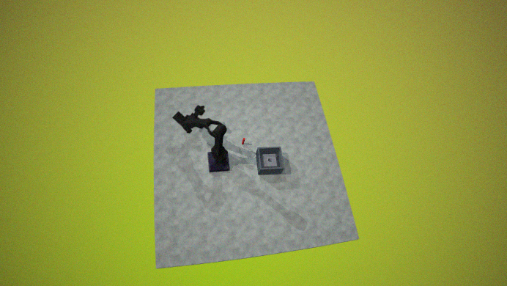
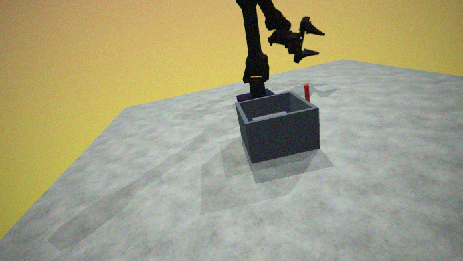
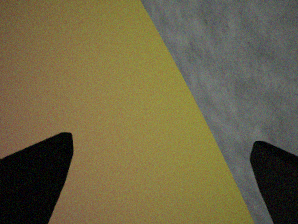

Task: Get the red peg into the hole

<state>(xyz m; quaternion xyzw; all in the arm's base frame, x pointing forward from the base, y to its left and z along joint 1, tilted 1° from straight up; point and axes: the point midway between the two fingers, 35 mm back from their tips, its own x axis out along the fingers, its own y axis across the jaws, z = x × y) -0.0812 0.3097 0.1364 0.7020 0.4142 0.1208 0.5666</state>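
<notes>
Now: gripper tip 240 mm short of the red peg, 240 mm to the left of it and 110 mm above it. From my gripper tip the other things lie so: grey box (380 mm ahead, 430 mm to the right, 130 mm below); then pale plate (380 mm ahead, 430 mm to the right, 110 mm below).
</notes>
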